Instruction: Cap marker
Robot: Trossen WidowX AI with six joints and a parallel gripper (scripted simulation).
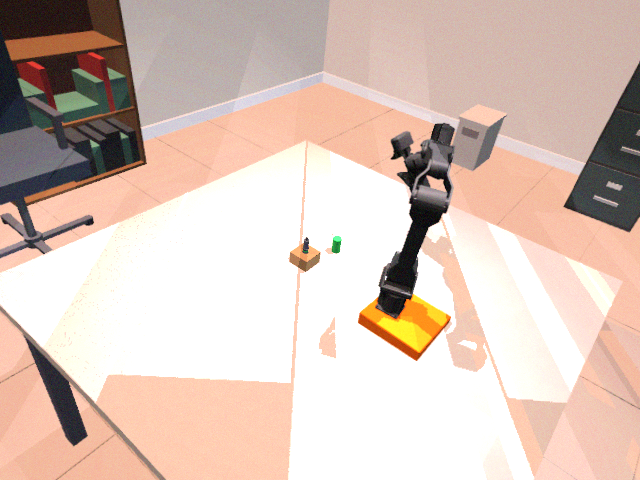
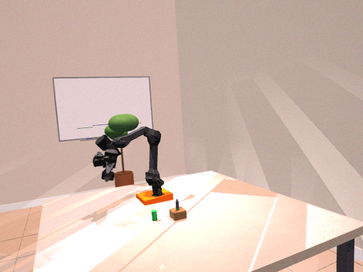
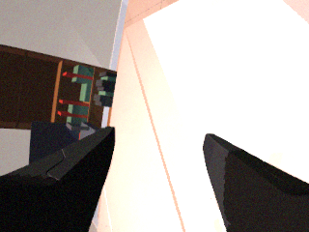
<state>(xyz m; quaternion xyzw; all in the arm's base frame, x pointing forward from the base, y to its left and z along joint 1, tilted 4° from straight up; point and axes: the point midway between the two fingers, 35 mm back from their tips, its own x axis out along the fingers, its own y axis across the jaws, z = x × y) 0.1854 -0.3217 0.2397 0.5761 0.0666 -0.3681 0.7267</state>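
Right now my gripper tip is 220 mm above the green cap, 200 mm to the right of it and 60 mm short of it. Round my gripper tip: tan holder block (310 mm to the left, 220 mm below, 110 mm ahead).
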